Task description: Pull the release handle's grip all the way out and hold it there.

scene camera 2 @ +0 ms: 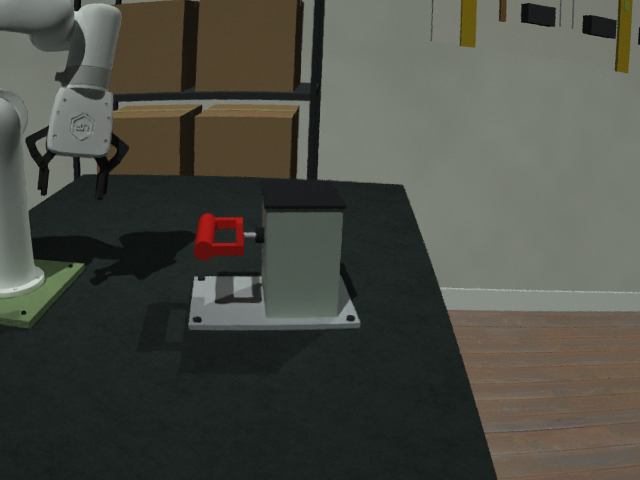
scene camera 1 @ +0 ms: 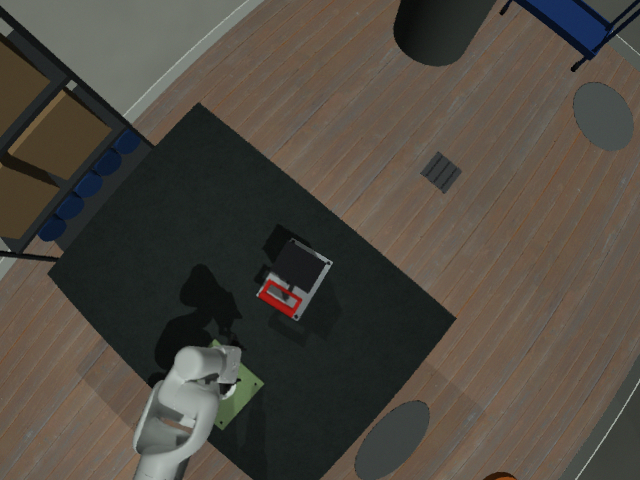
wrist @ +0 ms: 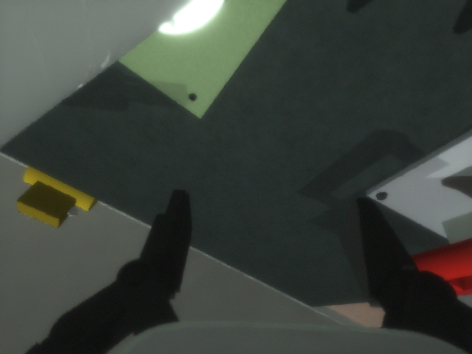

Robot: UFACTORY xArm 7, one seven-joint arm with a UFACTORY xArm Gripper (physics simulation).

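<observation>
The release handle's red grip (scene camera 1: 276, 305) (scene camera 2: 205, 237) (wrist: 445, 261) is a rectangular loop with a thick round bar at its outer end. A short stretch of metal rod (scene camera 2: 250, 235) shows between the loop and the black collar of the pale housing (scene camera 2: 302, 263) with a dark top (scene camera 1: 300, 266). The housing stands on a light base plate (scene camera 1: 312, 293) (scene camera 2: 224, 316) (wrist: 410, 202). My gripper (scene camera 2: 71, 195) (wrist: 268, 213) is open and empty, pointing down. It is left of the grip and higher in the second scene view, apart from it. The right finger partly covers the grip in the wrist view.
The arm's green mounting plate (scene camera 1: 248, 387) (scene camera 2: 56, 289) (wrist: 200, 75) lies on the dark table top (scene camera 1: 206, 180) (scene camera 2: 361, 403) (wrist: 280, 120). Shelving with cardboard boxes (scene camera 1: 62, 134) (scene camera 2: 248, 144) stands beyond the table. A yellow object (wrist: 47, 202) shows past the table edge.
</observation>
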